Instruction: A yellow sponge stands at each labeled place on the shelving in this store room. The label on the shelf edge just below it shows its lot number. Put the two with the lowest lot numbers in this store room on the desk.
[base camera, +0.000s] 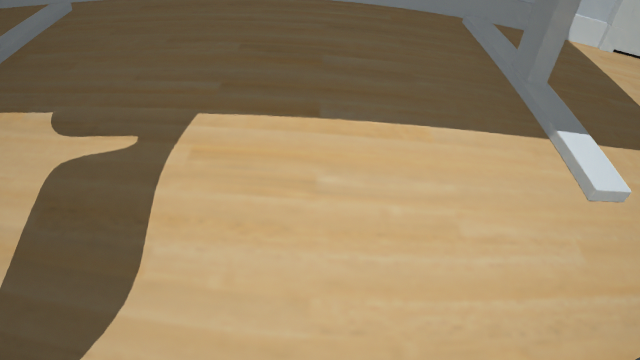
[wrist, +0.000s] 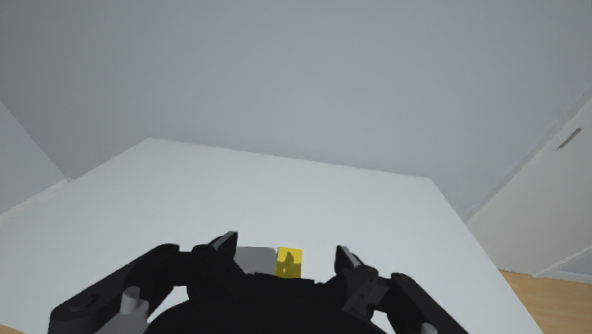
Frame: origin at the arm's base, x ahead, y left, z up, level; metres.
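Where they show: gripper, between the fingertips: (wrist: 286, 250).
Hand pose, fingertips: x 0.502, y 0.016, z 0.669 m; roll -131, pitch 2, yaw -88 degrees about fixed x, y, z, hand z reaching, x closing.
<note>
Things, the pixels of their centre, and the offset from my fingertips. "spot": a spot on its surface instead. Level surfaces: height alone.
- yellow sponge, middle of its body: (wrist: 288, 271) 0.114 m ahead, 0.004 m right, 0.323 m down
- white desk, height of its surface: 0.346 m down
- dark handle, a spot on its surface: (wrist: 569, 139) spot: 0.609 m ahead, 1.070 m right, 0.043 m down
- wooden floor, height of its surface: 1.066 m down
A yellow sponge (wrist: 295, 257) rests on the white desk (wrist: 280, 195), in the lower middle of the wrist view. A shadow crosses the sponge, and its near end is hidden behind the gripper's body. My gripper (wrist: 286, 250) is open and empty, well above the sponge, which shows small between the spread fingertips. In the base camera view the desk's leg and foot (base camera: 590, 162) stand at the right. The shelving, the labels and other sponges do not show.
A grey wall (wrist: 300, 80) rises behind the desk. A pale door or panel with a dark handle (wrist: 569, 139) is at the right. The desk's other foot (base camera: 35, 27) is at the upper left of the base camera view. An arm-shaped shadow falls on the wooden floor (base camera: 375, 225).
</note>
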